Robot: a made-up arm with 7 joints.
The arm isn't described. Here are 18 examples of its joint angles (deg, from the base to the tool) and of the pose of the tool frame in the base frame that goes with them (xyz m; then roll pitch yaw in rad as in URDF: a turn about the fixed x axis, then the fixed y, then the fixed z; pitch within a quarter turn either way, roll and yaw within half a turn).
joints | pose
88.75 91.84 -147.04 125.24 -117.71 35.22 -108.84 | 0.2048 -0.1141 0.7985 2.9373 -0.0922 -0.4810
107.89 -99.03 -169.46 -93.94 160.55 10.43 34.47 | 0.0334 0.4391 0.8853 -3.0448 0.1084 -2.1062
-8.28 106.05 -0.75 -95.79 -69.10 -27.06 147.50 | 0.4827 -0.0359 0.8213 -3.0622 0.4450 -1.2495
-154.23 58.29 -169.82 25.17 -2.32 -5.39 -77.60 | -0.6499 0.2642 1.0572 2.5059 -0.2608 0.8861
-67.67 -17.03 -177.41 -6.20 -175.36 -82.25 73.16 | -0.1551 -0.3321 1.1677 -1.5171 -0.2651 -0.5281
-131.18 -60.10 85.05 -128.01 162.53 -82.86 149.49 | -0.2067 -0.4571 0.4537 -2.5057 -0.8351 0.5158
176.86 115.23 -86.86 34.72 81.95 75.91 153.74 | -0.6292 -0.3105 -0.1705 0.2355 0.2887 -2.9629
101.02 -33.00 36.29 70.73 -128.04 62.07 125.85 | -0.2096 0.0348 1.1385 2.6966 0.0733 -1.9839
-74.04 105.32 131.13 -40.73 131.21 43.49 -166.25 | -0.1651 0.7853 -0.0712 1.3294 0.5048 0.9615
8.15 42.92 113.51 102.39 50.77 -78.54 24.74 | 0.1277 -0.5374 0.7011 1.6021 -0.5368 -2.3763
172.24 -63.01 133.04 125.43 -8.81 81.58 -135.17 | 0.0555 0.2480 0.1663 1.5414 0.0853 1.9293
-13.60 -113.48 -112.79 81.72 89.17 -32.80 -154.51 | -0.4431 0.4039 -0.1281 0.5658 0.3078 -0.5673
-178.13 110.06 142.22 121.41 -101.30 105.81 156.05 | -0.2645 0.3578 0.4553 0.5369 -0.5180 0.7362
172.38 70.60 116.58 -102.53 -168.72 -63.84 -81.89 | -0.4082 -0.5514 0.2895 -1.7643 -0.7589 -0.6086
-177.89 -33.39 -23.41 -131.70 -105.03 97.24 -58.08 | 0.3226 -0.0115 0.2326 1.3947 -0.3264 -3.0656
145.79 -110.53 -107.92 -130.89 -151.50 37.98 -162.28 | -0.2259 0.3170 0.4339 1.7841 -0.8954 1.6711
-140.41 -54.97 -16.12 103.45 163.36 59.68 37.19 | -0.0368 -0.0842 1.0256 3.0522 0.1262 -0.9941
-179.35 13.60 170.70 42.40 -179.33 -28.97 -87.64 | 0.2585 0.0716 1.2206 2.1321 -0.0786 -1.4565
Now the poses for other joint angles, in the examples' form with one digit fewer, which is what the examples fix.
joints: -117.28 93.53 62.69 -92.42 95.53 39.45 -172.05
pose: -0.579 0.146 0.686 3.036 0.393 -2.841
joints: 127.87 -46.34 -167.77 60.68 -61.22 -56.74 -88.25
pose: 0.662 0.508 0.552 -2.103 -0.833 1.921
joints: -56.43 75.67 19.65 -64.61 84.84 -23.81 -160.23
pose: 0.103 0.552 0.987 3.089 0.756 2.206
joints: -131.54 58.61 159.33 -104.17 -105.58 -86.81 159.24
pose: -0.549 0.155 0.199 2.776 -1.218 1.015
